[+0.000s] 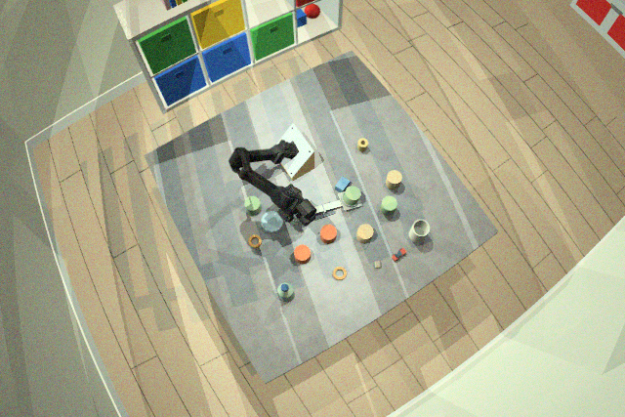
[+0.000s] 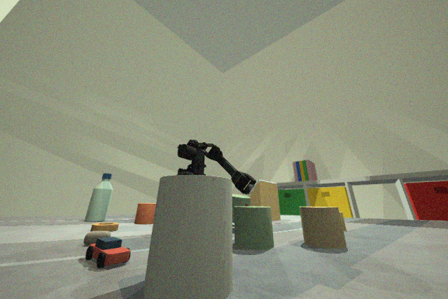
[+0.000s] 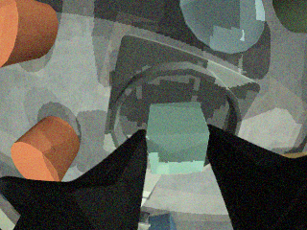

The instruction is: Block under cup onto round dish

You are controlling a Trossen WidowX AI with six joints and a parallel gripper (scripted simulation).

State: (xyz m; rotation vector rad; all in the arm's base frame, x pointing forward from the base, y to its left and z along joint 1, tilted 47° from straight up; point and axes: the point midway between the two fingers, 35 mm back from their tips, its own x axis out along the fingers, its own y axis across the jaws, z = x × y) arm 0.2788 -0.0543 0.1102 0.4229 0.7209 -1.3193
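My gripper tip is 110 mm to the left of the round dish, 80 mm above it and 50 mm past it. From my gripper tip the other things lie so: blue block: 260 mm to the left, 60 mm below, 50 mm behind; balance: 120 mm to the left, 40 mm below, 20 mm ahead; pale mint block: 10 mm above.
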